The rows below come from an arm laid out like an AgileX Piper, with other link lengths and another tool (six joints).
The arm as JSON. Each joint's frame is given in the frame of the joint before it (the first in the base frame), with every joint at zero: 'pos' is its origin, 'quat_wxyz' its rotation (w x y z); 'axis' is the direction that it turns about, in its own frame. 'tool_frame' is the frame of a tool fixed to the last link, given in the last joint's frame.
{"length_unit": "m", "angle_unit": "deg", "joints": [
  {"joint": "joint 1", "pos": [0.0, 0.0, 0.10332], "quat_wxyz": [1.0, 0.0, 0.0, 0.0], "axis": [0.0, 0.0, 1.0]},
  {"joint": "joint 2", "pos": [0.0, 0.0, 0.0], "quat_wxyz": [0.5, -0.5, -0.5, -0.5], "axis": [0.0, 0.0, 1.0]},
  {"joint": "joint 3", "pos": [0.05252, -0.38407, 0.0], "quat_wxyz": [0.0, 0.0, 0.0, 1.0], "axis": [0.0, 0.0, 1.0]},
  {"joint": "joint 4", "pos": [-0.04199, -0.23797, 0.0], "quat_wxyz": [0.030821, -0.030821, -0.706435, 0.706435], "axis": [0.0, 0.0, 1.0]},
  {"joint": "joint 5", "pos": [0.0, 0.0, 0.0], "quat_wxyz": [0.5, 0.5, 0.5, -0.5], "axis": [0.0, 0.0, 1.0]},
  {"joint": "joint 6", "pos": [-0.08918, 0.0, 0.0], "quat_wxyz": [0.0, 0.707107, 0.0, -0.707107], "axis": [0.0, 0.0, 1.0]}
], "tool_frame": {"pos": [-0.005, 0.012, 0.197], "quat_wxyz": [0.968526, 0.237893, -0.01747, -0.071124]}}
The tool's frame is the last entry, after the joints.
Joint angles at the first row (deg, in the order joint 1, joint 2, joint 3, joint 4, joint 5, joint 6):
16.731, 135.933, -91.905, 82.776, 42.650, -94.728
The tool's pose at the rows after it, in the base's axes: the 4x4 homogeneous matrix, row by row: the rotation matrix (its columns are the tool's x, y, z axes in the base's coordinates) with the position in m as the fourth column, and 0 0 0 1 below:
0.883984 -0.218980 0.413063 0.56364; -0.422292 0.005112 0.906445 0.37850; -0.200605 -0.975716 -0.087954 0.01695; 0 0 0 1
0.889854 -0.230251 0.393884 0.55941; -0.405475 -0.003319 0.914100 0.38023; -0.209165 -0.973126 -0.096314 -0.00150; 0 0 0 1
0.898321 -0.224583 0.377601 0.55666; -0.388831 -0.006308 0.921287 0.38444; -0.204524 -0.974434 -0.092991 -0.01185; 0 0 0 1
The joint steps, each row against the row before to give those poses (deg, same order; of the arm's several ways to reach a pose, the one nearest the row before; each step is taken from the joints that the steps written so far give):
-0.001, 2.848, -1.336, 0.071, 1.845, -0.422
0.051, 1.888, -0.113, 0.425, 0.659, -1.649
0.293, 1.239, -0.109, 0.959, 0.373, -2.129

